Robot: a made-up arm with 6 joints. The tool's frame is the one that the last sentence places.
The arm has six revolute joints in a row. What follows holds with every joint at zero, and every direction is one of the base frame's. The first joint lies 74 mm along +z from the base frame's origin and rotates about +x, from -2.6 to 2.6 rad. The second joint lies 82 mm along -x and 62 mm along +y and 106 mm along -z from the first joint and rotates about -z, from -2.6 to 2.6 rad. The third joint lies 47 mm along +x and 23 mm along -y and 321 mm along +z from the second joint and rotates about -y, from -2.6 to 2.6 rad. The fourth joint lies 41 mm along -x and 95 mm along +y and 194 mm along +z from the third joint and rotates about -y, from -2.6 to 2.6 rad. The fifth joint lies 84 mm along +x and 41 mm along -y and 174 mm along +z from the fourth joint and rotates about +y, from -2.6 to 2.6 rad. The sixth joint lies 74 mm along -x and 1 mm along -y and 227 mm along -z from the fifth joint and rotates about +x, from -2.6 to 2.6 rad. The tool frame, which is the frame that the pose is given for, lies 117 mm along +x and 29 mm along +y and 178 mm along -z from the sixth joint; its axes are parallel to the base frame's.
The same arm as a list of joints. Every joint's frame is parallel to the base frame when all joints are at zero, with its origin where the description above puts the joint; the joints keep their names.
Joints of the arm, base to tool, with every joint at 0 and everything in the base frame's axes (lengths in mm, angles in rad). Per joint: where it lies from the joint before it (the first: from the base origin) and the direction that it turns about. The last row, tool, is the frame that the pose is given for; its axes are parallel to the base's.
joint 1: axis 1 0 0 xyz 0.0 0.0 74.0
joint 2: axis 0 0 -1 xyz -82.0 62.0 -106.0
joint 3: axis 0 -1 0 xyz 47.0 -23.0 321.0
joint 4: axis 0 -1 0 xyz -41.0 95.0 194.0
joint 5: axis 0 1 0 xyz 84.0 -41.0 174.0
joint 6: axis 1 0 0 xyz -74.0 -1.0 -227.0
tool: xyz 117.0 29.0 -178.0
Joint limits (rad, base to tool): -2.6000..2.6000 -2.6000..2.6000 -2.6000..2.6000 -2.6000..2.6000 -2.6000..2.6000 -2.6000..2.6000

